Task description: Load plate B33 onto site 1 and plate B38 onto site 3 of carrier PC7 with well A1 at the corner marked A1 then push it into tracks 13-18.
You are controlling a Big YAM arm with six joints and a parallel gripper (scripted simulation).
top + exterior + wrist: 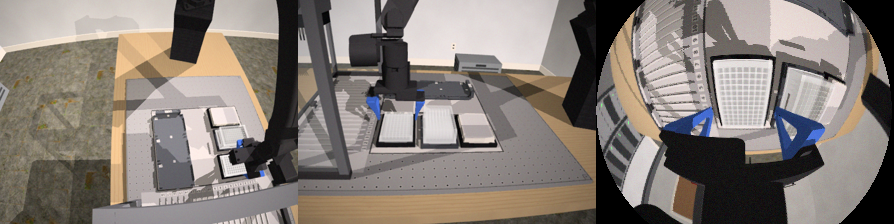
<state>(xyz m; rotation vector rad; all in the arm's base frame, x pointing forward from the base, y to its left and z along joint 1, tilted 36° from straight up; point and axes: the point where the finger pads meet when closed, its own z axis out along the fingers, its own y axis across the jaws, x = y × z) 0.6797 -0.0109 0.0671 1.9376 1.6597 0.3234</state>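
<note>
Right now my hand is 40 mm above the white 96-well plate B38. Also, from my hand: grey frame post: 140 mm ahead, 130 mm to the left, 200 mm above; then nest S3: 50 mm below; then nest S1: 210 mm behind, 50 mm to the left, 50 mm below.
</note>
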